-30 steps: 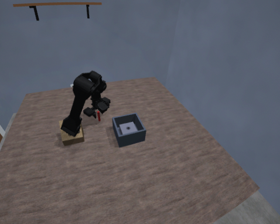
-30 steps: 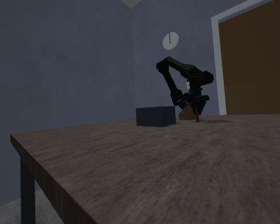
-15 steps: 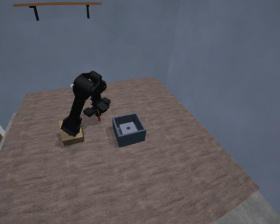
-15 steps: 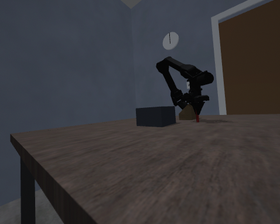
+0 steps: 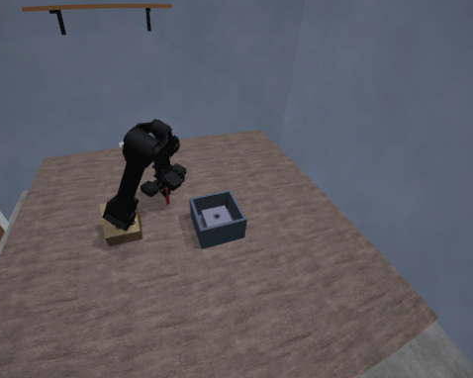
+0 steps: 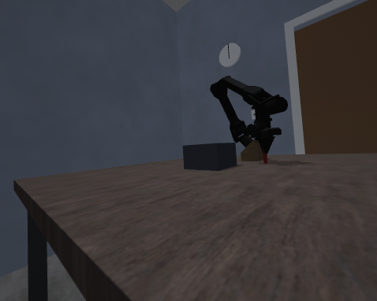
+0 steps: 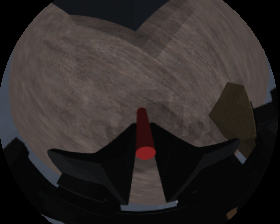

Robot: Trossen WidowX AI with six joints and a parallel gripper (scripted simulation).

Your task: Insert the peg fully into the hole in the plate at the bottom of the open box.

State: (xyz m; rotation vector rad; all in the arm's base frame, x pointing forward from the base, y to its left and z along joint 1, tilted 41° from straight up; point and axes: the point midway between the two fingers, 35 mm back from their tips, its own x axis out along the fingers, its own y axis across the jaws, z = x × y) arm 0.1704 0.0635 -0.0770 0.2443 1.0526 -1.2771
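The grey plate lies 190 mm to the right of my hand, 140 mm ahead of it and 30 mm below it. Round my hand: box: 190 mm to the right, 140 mm ahead, 50 mm below; red peg: 40 mm below.
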